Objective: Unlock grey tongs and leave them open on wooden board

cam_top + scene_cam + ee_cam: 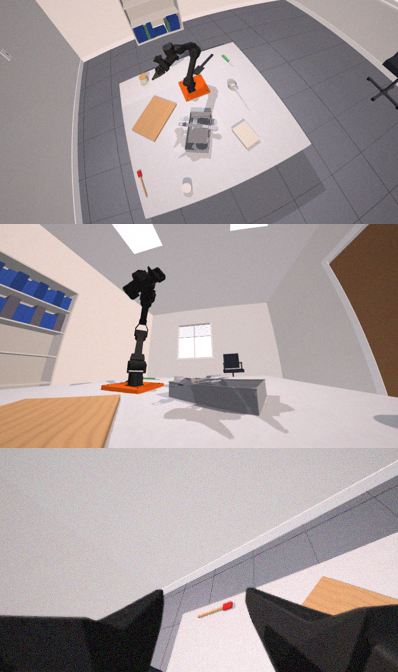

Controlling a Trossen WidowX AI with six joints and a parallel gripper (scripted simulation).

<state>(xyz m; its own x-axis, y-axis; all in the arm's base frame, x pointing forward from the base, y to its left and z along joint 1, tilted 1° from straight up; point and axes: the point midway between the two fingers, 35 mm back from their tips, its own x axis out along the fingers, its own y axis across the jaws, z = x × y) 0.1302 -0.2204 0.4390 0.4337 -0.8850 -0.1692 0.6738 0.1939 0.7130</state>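
Now: the grey roasting tin 42 cm below my gripper tip, 24 cm ahead of it and 14 cm to the left of it. The rest, counted from my gripper tip: wooden board 44 cm below, 13 cm to the right, 6 cm behind; then cream block 44 cm below, 43 cm to the left, 42 cm ahead; then tan jar 51 cm behind, 42 cm below, 10 cm to the right.
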